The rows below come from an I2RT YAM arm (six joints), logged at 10 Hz.
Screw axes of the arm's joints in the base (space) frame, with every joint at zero. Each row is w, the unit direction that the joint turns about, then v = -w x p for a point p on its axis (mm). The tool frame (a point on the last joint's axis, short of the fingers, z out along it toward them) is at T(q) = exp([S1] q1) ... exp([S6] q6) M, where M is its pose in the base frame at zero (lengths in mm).
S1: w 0 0 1 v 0 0 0
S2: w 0 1 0 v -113.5 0 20
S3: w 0 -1 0 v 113.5 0 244
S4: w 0 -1 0 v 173.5 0 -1
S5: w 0 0 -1 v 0 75 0
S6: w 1 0 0 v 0 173.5 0
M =
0 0 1 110.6
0 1 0 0
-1 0 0 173.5
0 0 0 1
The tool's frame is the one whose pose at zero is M.
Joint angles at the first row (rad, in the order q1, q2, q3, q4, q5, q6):
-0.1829 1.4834 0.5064 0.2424 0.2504 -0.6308
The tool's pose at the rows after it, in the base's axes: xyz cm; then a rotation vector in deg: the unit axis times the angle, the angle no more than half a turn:
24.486 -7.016 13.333 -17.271 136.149 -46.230
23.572 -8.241 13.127 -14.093 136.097 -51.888
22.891 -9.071 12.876 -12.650 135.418 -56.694
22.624 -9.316 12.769 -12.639 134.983 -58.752
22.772 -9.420 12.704 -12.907 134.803 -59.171
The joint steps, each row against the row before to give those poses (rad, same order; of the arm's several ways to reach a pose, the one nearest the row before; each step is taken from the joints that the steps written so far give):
-0.0511 -0.0332 -0.0378 0.0081 0.0775 -0.0030
-0.0500 -0.0096 -0.0332 0.0511 0.0477 -0.0321
-0.0355 0.0004 -0.0309 0.0648 0.0354 -0.0408
-0.0111 0.0008 -0.0141 0.0313 0.0141 -0.0229
-0.0019 0.0114 0.0031 0.0133 0.0012 -0.0080

